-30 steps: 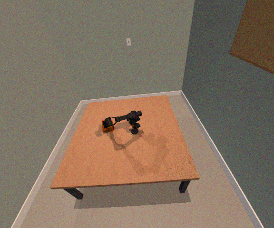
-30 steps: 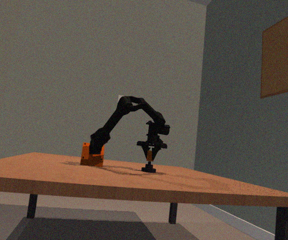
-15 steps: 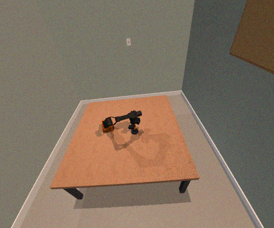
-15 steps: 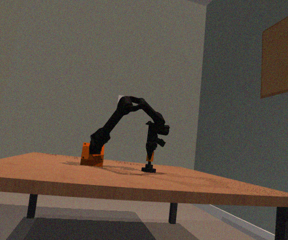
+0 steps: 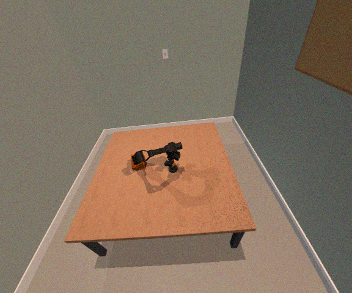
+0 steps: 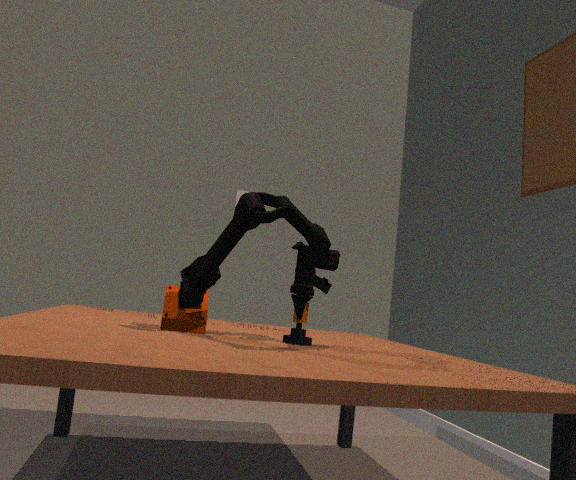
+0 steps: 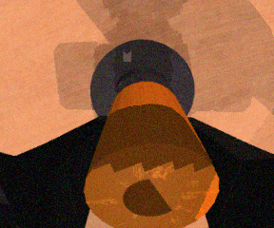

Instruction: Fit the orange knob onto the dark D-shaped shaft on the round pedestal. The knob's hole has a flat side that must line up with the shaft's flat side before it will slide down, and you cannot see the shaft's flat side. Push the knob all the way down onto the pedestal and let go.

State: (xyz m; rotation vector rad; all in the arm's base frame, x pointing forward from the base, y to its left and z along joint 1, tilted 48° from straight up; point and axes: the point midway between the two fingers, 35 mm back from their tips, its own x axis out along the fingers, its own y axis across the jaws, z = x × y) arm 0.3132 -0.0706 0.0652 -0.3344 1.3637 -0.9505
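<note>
The orange knob is 2 cm above my gripper tip. The rest, counted from my gripper tip: pedestal (4 cm below).
</note>
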